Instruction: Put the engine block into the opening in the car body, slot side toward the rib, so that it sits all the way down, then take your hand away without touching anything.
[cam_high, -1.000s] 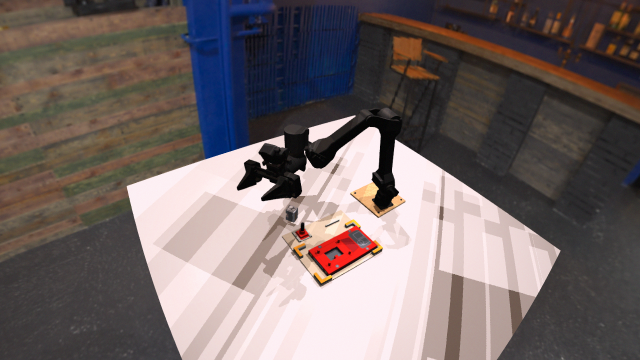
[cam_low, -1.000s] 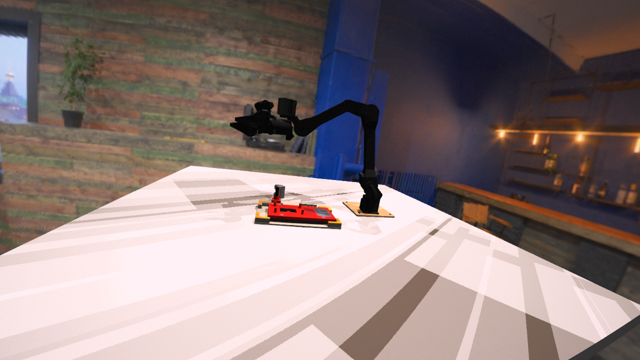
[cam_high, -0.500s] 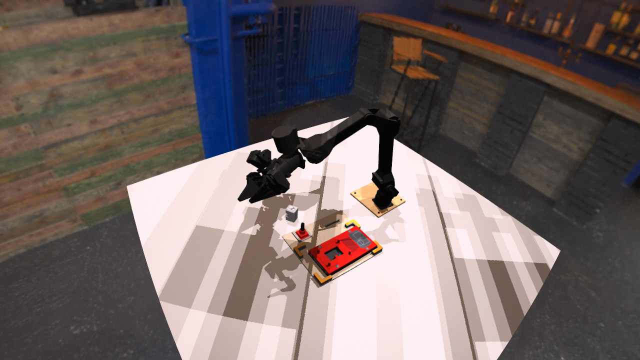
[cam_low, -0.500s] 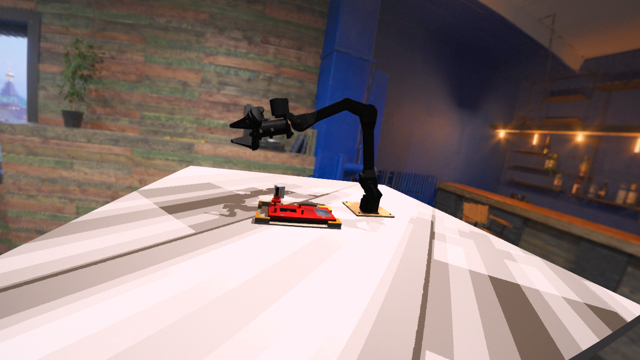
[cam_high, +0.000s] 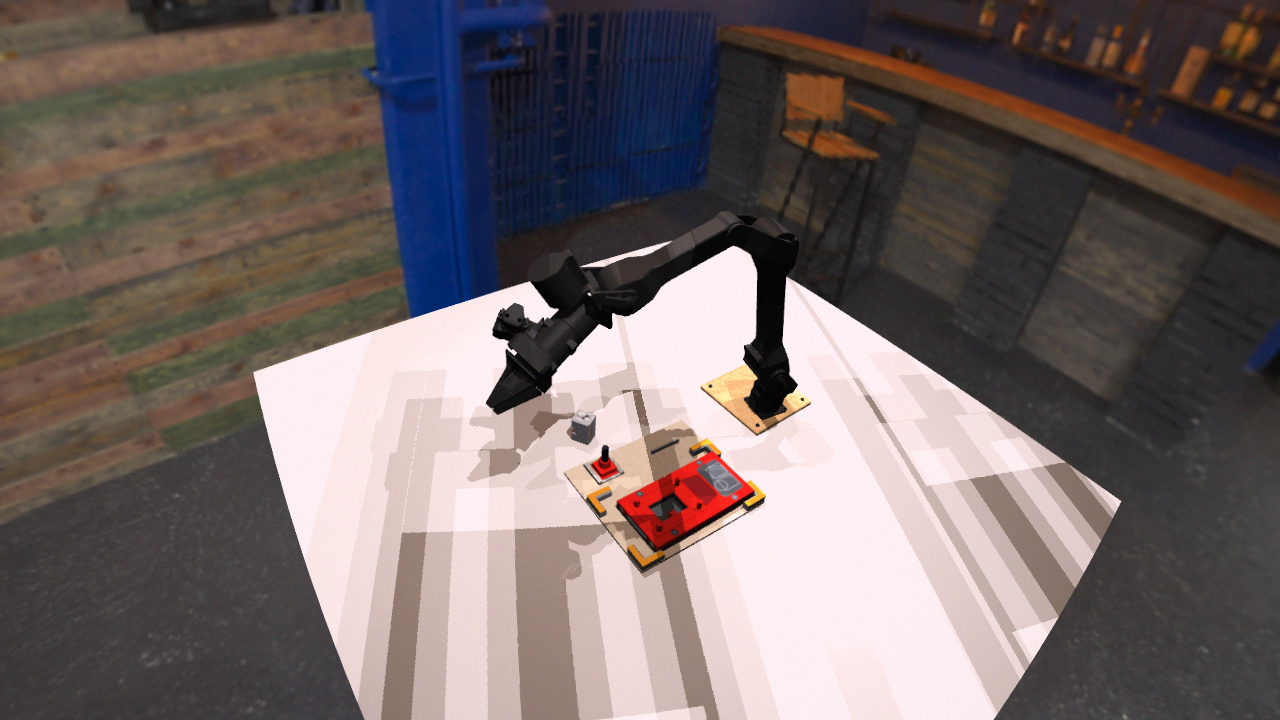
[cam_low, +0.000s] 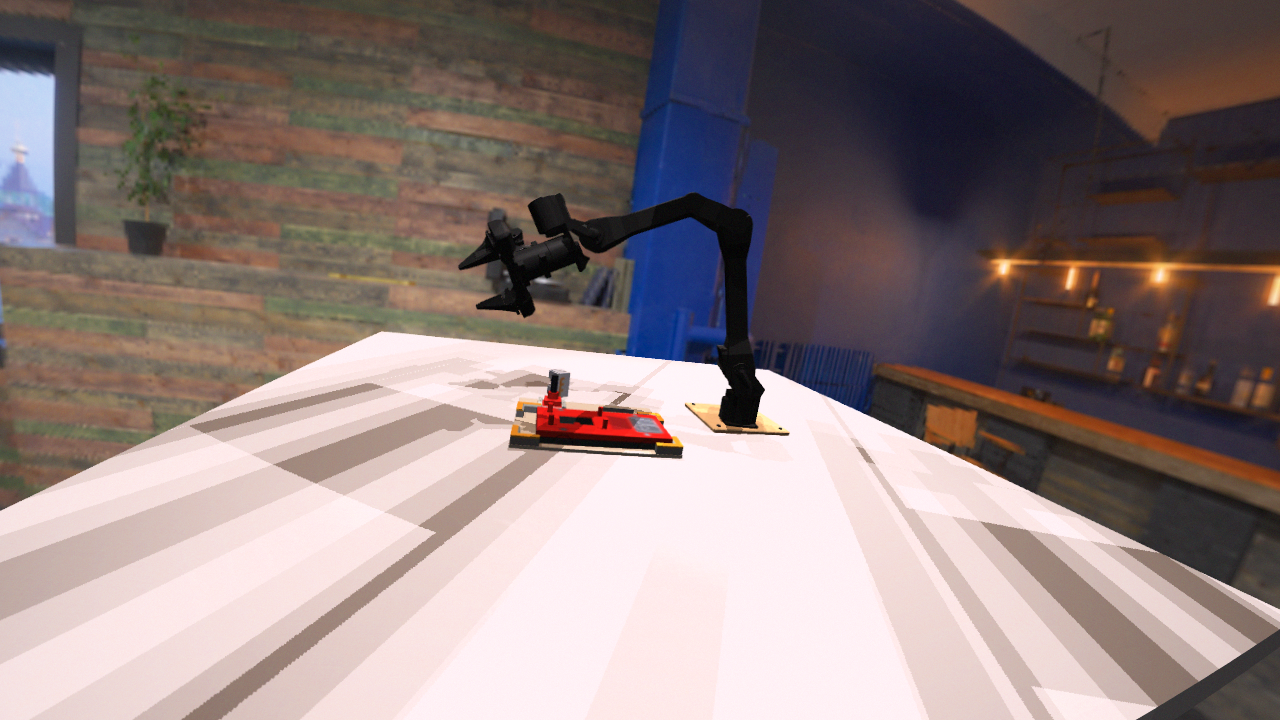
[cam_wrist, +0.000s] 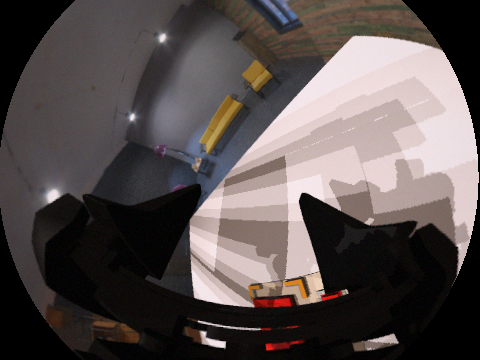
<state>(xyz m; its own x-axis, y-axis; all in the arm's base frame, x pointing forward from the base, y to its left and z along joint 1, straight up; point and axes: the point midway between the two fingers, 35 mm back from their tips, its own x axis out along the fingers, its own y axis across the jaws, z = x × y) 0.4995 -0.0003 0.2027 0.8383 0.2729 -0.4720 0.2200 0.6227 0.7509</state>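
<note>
The grey finned engine block lies 170 mm below my gripper tip, 170 mm behind it and 80 mm to the right of it. Round my gripper tip: black upright peg 170 mm behind, 160 mm below, 10 mm to the left.
</note>
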